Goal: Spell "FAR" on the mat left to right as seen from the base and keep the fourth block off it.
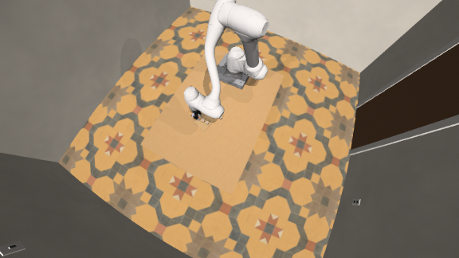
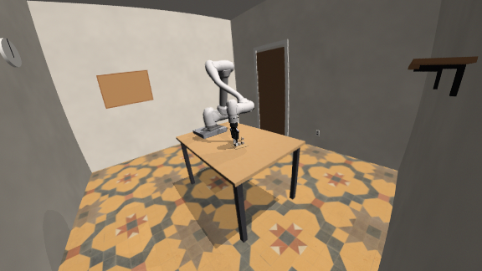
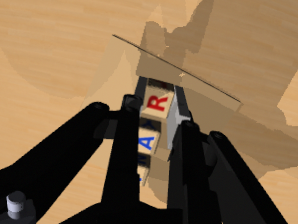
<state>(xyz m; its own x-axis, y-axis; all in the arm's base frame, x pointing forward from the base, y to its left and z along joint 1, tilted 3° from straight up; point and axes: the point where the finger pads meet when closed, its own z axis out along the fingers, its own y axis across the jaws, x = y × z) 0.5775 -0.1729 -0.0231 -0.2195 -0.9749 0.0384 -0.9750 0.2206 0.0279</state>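
Now: hand 30 mm above the R block. Round my hand: tan mat 10 mm ahead, 40 mm to the left, 40 mm below.
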